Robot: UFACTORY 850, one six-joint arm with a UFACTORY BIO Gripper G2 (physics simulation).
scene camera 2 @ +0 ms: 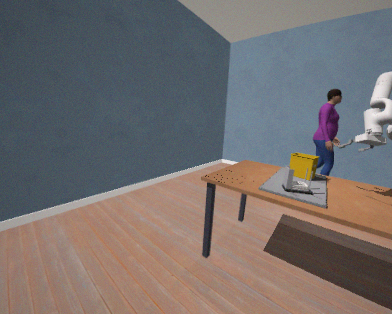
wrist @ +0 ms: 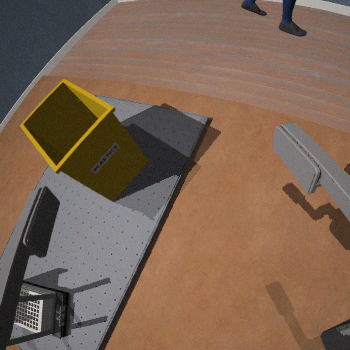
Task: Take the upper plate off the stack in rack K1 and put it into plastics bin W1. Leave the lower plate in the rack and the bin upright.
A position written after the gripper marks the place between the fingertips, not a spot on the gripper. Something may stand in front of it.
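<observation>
The wrist view takes in the gripper (wrist: 158,164) together with a yellow plastics bin W1 (wrist: 77,133).
</observation>
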